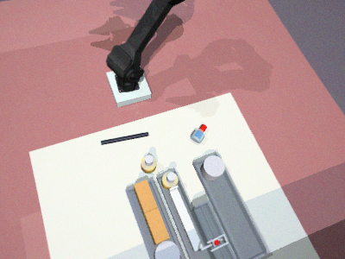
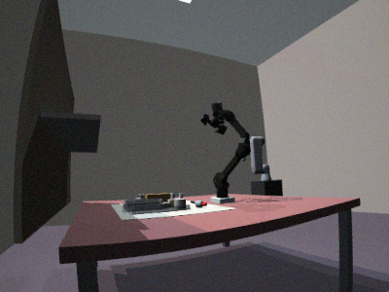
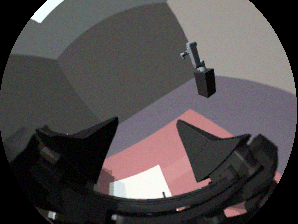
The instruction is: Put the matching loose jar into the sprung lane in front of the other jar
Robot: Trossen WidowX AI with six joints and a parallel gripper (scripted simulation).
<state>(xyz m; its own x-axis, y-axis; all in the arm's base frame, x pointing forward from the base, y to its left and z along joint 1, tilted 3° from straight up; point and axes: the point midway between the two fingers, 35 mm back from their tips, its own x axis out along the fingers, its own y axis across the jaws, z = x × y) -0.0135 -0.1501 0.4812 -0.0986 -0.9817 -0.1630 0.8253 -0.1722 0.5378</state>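
Now: the dark bar 51 cm below my gripper tip, 18 cm ahead of it and 11 cm to the left of it. Also, from my gripper tip: red mark 53 cm ahead, 44 cm below, 26 cm to the left; then grey lane rack 50 cm below, 50 cm ahead, 24 cm to the left.
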